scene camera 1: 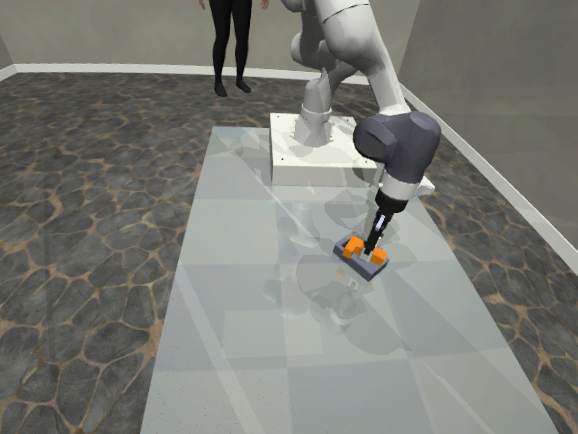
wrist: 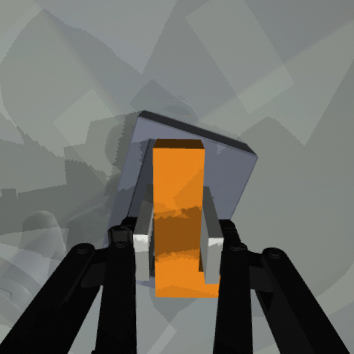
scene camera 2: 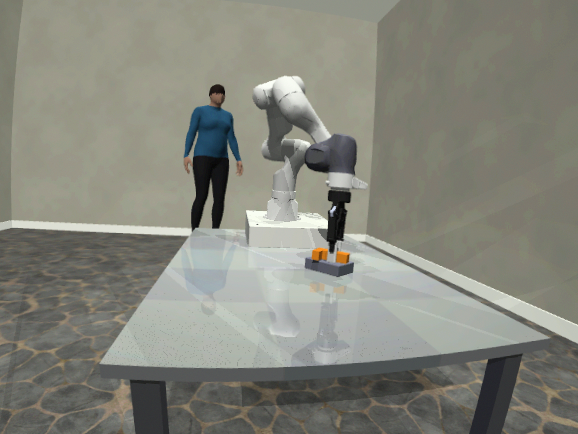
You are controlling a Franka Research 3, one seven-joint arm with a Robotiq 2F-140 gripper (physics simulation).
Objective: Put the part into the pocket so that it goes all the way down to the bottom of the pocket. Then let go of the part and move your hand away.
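Observation:
The part is an orange L-shaped block [scene camera 1: 354,246] [scene camera 2: 343,257] [wrist: 178,180] with a long bar and a short foot at its near end in the wrist view. My gripper [scene camera 1: 368,254] [scene camera 2: 332,254] [wrist: 177,202] is shut on the bar's middle, one pale finger pad on each side. The dark grey block with the pocket [scene camera 1: 370,272] [scene camera 2: 330,267] [wrist: 227,167] lies under the part. In the wrist view the bar is turned relative to the block's sides, and a strip of pocket edge shows left of it. The part stands proud of the rim. Whether they touch is unclear.
The block lies on the glossy table [scene camera 1: 250,390] [scene camera 2: 250,350], toward its right side in the scene views. The robot's white base [scene camera 1: 322,175] [scene camera 2: 285,236] stands at the far end. A person [scene camera 1: 230,40] [scene camera 2: 213,135] stands behind the table to the left.

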